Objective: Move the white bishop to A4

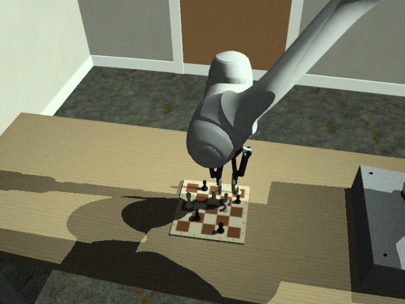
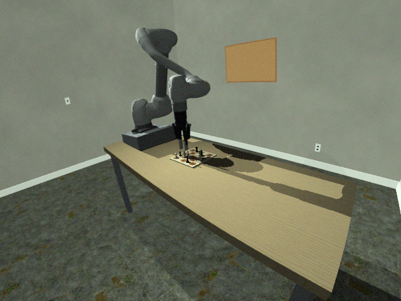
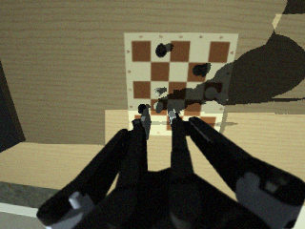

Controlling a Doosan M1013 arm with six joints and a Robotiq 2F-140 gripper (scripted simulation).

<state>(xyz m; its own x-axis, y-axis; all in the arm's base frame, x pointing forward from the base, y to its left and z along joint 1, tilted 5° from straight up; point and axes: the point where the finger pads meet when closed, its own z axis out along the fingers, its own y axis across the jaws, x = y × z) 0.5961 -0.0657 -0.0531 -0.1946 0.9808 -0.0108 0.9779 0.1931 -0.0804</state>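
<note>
My gripper is now 60 mm above the white bishop. Round my hand: chessboard: 90 mm below, 40 mm ahead, 30 mm to the left; then black pawn: 70 mm below, 40 mm behind, 10 mm to the right.
</note>
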